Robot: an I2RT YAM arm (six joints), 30 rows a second.
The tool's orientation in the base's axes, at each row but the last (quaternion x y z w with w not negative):
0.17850, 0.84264, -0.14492, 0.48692
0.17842, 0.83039, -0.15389, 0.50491
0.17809, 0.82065, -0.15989, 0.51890
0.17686, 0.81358, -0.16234, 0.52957
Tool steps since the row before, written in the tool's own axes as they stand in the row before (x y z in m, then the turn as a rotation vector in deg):
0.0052, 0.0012, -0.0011, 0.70, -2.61, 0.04
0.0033, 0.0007, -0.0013, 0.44, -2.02, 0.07
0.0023, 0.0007, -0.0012, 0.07, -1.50, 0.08
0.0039, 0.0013, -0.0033, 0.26, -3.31, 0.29
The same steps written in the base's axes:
-0.0027, 0.0024, -0.0041, -1.45, -2.24, -0.45
-0.0021, 0.0017, -0.0024, -1.05, -1.76, -0.27
-0.0015, 0.0014, -0.0017, -0.65, -1.36, 0.02
-0.0035, 0.0031, -0.0024, -1.39, -3.03, -0.10

